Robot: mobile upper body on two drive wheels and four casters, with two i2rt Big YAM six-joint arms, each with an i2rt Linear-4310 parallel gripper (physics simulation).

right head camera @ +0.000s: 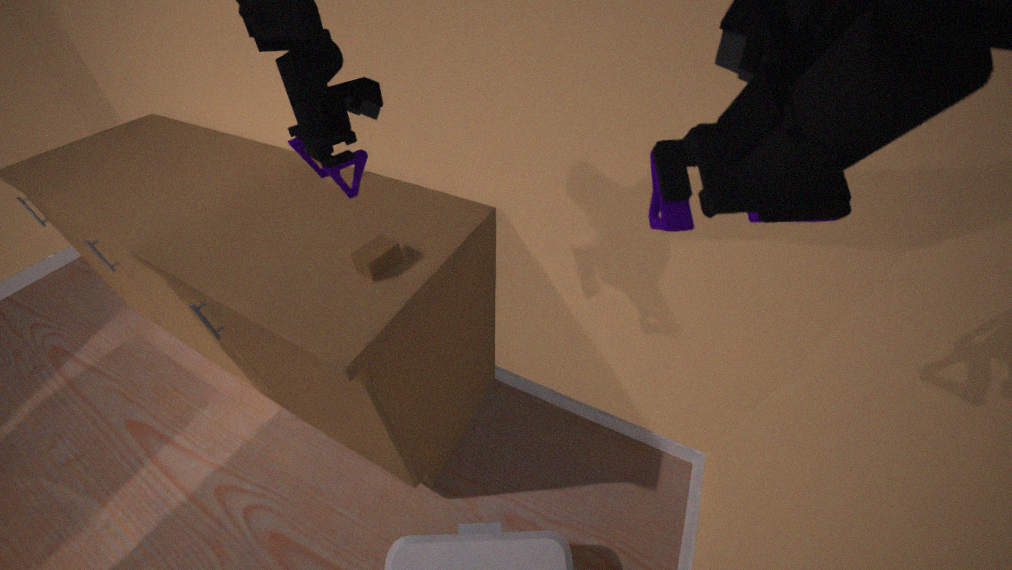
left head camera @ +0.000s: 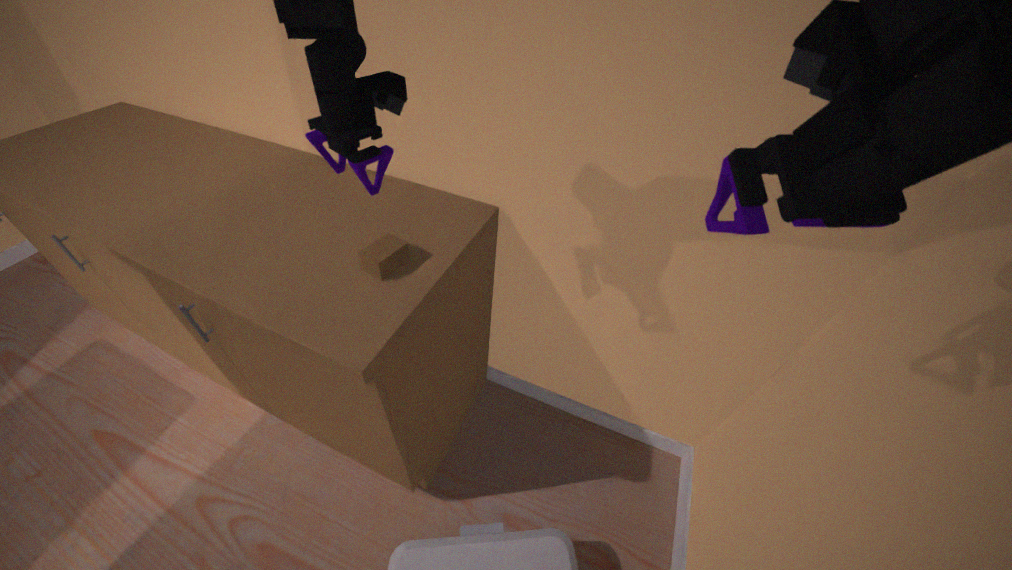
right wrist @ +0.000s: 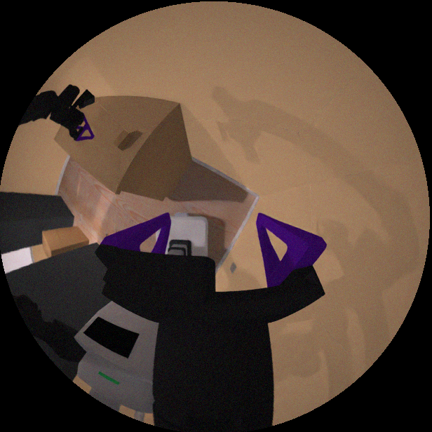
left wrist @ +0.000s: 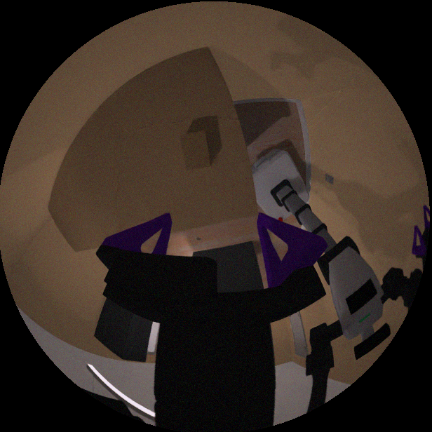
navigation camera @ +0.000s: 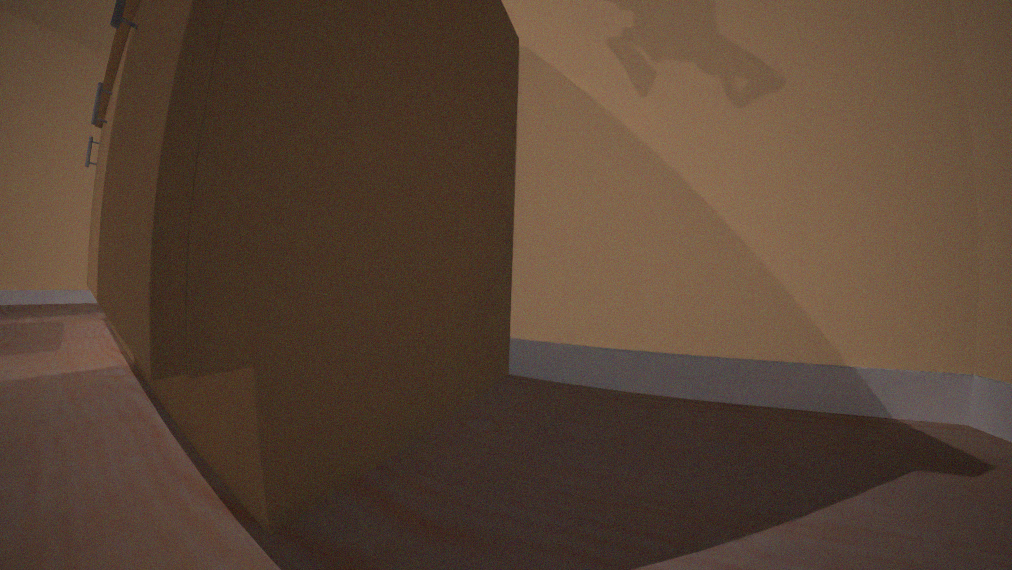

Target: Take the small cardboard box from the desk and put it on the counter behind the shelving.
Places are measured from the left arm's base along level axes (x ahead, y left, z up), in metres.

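Where they show: left gripper, between the fingertips: (right head camera: 339,186) (left head camera: 357,182); right gripper, between the fingertips: (right head camera: 701,218) (left head camera: 751,222).
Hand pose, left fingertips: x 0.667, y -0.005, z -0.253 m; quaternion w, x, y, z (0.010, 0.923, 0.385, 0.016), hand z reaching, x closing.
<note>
Each offset is from my left fingertips to the centre of the thing. "spot": to the spot under its first point. Level surfaces: height alone.
The small cardboard box @(0.073 m ahead, 0.004 m right, 0.222 m down) (left head camera: 381,253) (right head camera: 376,257) (left wrist: 196,150) (right wrist: 125,140) sits on the brown counter top @(0.247 m down) (left head camera: 212,205) (right head camera: 226,212) (left wrist: 125,150) (right wrist: 100,150), near its right end in the head views. My left gripper (left head camera: 359,181) (right head camera: 338,184) (left wrist: 214,217) is open and empty, raised above the counter and apart from the box. My right gripper (left head camera: 786,225) (right head camera: 729,223) (right wrist: 213,217) is open and empty, in the air to the right of the counter. The desk and the shelving cannot be made out.
The counter's end panel @(spot: 0.079 m back, 0.069 m right, 0.872 m down) (navigation camera: 339,212) stands close in the navigation view, beside a wall (navigation camera: 814,212) with a grey skirting board (navigation camera: 672,375). A light grey rounded unit (left head camera: 481,552) (right head camera: 478,553) is at the bottom of the head views. A tan block (right wrist: 65,241) shows at left in the right wrist view.
</note>
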